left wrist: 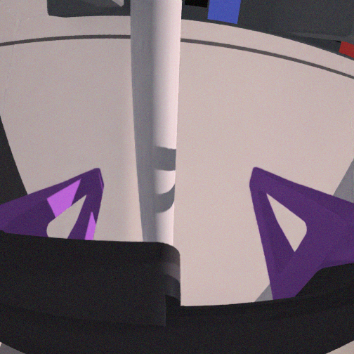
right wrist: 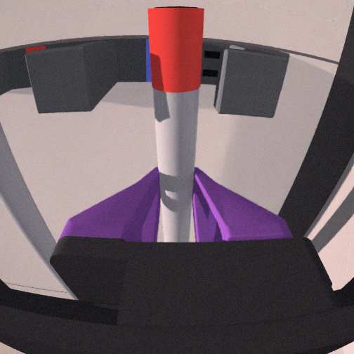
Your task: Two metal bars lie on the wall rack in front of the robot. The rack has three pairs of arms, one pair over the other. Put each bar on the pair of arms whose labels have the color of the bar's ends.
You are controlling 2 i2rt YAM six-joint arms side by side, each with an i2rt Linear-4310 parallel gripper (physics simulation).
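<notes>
A light metal bar with a red end [right wrist: 176,50] passes between the fingers of my right gripper [right wrist: 176,175], which is shut on it. The red end extends past the fingertips, in front of the rack. In the left wrist view a grey bar shaft [left wrist: 162,100] runs between the widely spread fingers of my left gripper [left wrist: 176,175]; the gripper is open, with space on both sides of the shaft. The shaft's ends do not show there. The dark rack has blocky arms [right wrist: 60,80] [right wrist: 252,84], a blue label [left wrist: 224,11] [right wrist: 148,60] and a red label [left wrist: 347,48] [right wrist: 36,49].
Another grey shaft [right wrist: 20,190] slants along the left side of the right wrist view; its ends are not visible. A dark beam [right wrist: 325,125] slants down the right side of that view. The pale wall [left wrist: 75,100] lies behind the bar.
</notes>
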